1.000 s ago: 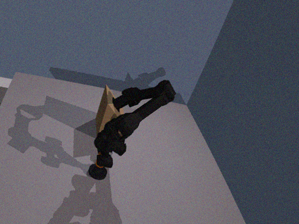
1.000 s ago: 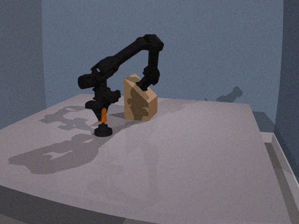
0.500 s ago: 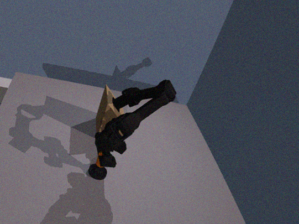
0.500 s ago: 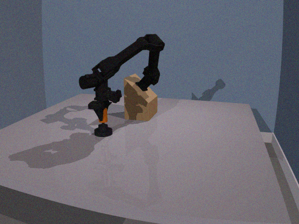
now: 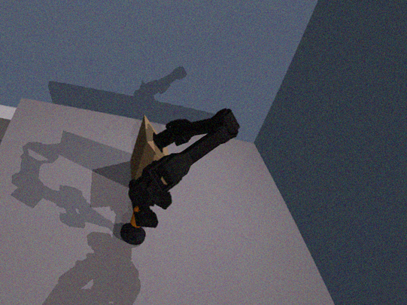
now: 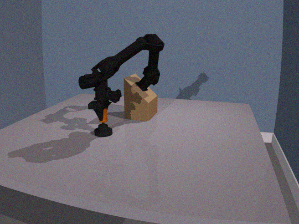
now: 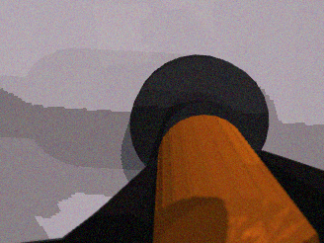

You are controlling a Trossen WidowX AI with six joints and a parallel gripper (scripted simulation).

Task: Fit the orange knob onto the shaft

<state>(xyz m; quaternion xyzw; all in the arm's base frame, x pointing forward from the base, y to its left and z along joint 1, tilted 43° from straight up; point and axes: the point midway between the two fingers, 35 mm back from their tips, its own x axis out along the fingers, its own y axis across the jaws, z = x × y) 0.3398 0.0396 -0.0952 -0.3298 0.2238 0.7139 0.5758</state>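
Right now my gripper tip is 20 mm below the orange knob. From my gripper tip the other things lie so: dark round pedestal: 40 mm below.
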